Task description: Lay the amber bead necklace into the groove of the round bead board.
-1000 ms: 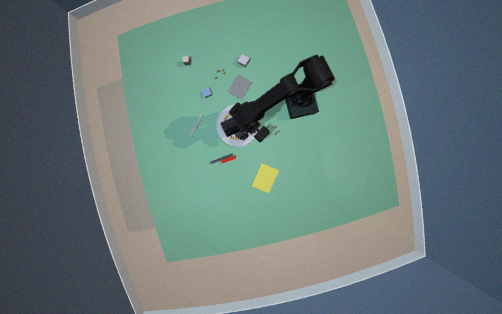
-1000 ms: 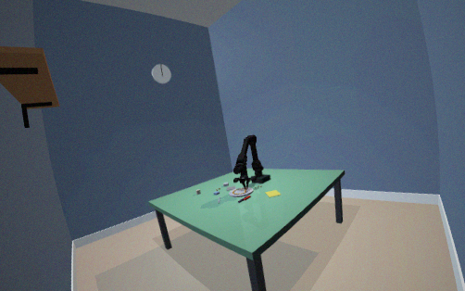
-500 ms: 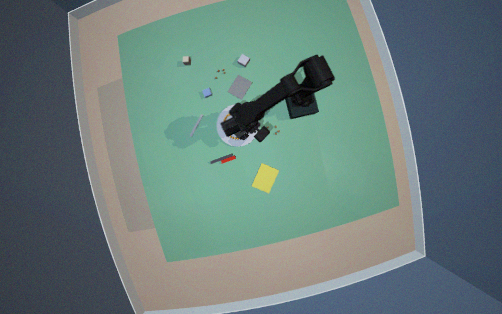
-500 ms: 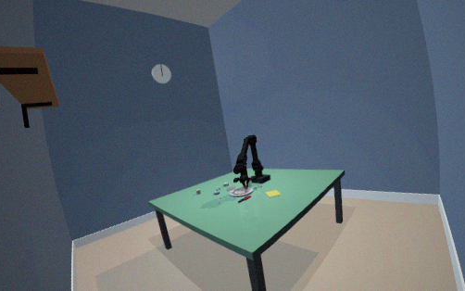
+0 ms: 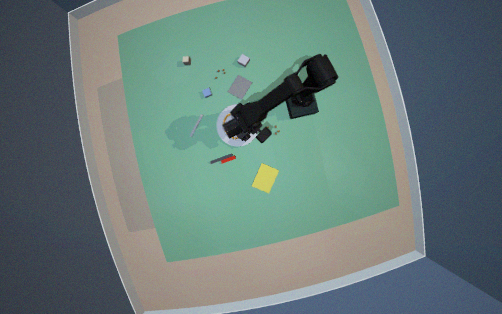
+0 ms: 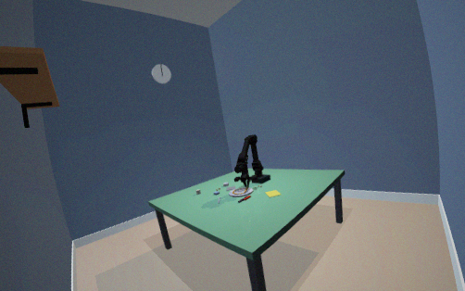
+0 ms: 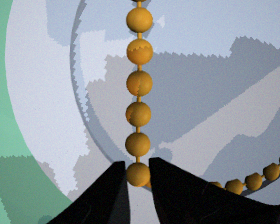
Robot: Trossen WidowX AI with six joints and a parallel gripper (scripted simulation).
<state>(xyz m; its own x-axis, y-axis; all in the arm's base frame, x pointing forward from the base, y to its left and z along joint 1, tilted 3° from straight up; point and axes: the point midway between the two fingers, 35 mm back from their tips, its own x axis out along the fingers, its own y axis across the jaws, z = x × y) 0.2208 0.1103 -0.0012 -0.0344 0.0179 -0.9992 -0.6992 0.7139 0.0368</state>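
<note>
Now: the round grey bead board 60 mm ahead of my gripper tip, 10 mm to the right of it and 10 mm below it. Also, from my gripper tip: yellow pad 60 mm behind, 250 mm to the left, 20 mm below; red-handled tool 130 mm ahead, 150 mm to the left, 20 mm below; grey plate 50 mm ahead, 190 mm to the right, 20 mm below.
</note>
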